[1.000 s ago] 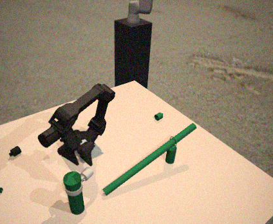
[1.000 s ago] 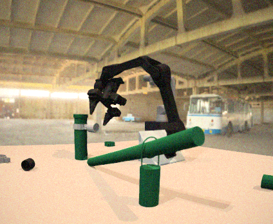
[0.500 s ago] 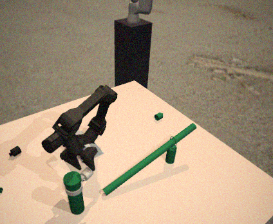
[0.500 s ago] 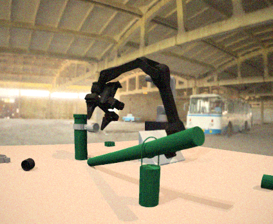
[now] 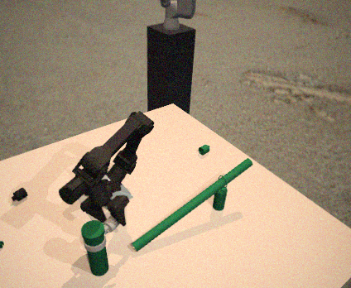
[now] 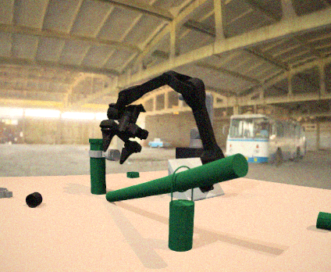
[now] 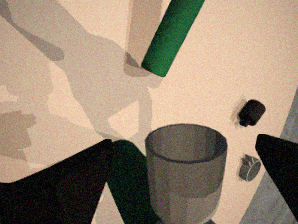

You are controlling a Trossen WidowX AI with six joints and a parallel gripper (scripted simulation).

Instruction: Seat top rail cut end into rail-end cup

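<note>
My gripper tip is now 2 cm to the left of the grey rail-end cup and 1 cm below it. From my gripper tip the other things lie so: green post: 7 cm ahead, 43 cm to the left, 3 cm below.
</note>
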